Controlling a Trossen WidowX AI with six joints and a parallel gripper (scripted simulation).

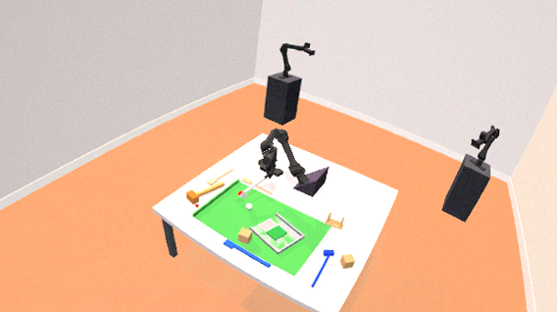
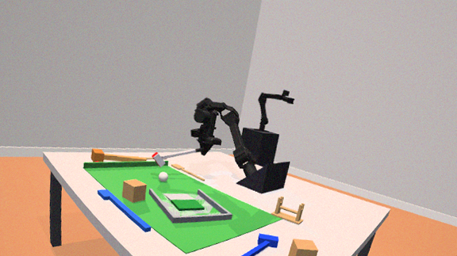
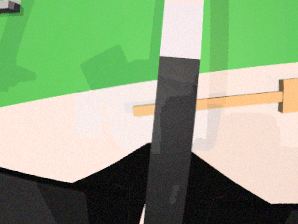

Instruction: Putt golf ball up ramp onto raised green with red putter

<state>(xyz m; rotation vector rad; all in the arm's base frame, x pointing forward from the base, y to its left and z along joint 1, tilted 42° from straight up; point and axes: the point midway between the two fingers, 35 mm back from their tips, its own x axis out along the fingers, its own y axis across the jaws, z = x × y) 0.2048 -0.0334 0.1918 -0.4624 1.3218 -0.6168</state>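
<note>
My gripper tip is now 12 cm short of the red putter and 1 cm to the left of it. The rest, counted from my gripper tip: white golf ball: 22 cm ahead, 2 cm to the left, 9 cm below; grey frame: 27 cm ahead, 30 cm to the left, 11 cm below; wooden rack: 3 cm behind, 52 cm to the left, 8 cm below.
</note>
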